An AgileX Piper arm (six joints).
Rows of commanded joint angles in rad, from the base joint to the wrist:
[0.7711 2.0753 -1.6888 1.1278 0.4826 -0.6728]
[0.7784 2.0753 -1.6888 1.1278 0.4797 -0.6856]
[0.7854 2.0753 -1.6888 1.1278 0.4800 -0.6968]
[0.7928 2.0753 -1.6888 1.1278 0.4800 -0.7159]
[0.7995 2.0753 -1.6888 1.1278 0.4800 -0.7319]
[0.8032 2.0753 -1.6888 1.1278 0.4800 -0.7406]
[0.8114 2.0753 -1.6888 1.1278 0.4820 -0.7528]
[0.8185 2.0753 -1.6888 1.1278 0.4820 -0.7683]
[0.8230 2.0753 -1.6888 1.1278 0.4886 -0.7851]
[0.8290 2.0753 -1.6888 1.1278 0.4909 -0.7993]
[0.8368 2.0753 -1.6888 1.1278 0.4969 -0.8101]
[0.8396 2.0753 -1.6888 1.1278 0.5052 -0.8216]
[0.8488 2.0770 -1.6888 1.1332 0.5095 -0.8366]
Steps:
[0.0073 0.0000 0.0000 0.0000 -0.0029 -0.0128]
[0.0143 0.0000 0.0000 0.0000 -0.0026 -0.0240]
[0.0217 0.0000 0.0000 0.0000 -0.0026 -0.0431]
[0.0284 0.0000 0.0000 0.0000 -0.0026 -0.0591]
[0.0321 0.0000 0.0000 0.0000 -0.0026 -0.0678]
[0.0403 0.0000 0.0000 0.0000 -0.0006 -0.0800]
[0.0474 0.0000 0.0000 0.0000 -0.0006 -0.0955]
[0.0519 0.0000 0.0000 0.0000 0.0060 -0.1123]
[0.0579 0.0000 0.0000 0.0000 0.0083 -0.1265]
[0.0657 0.0000 0.0000 0.0000 0.0143 -0.1373]
[0.0685 0.0000 0.0000 0.0000 0.0226 -0.1488]
[0.0777 0.0017 0.0000 0.0054 0.0269 -0.1638]

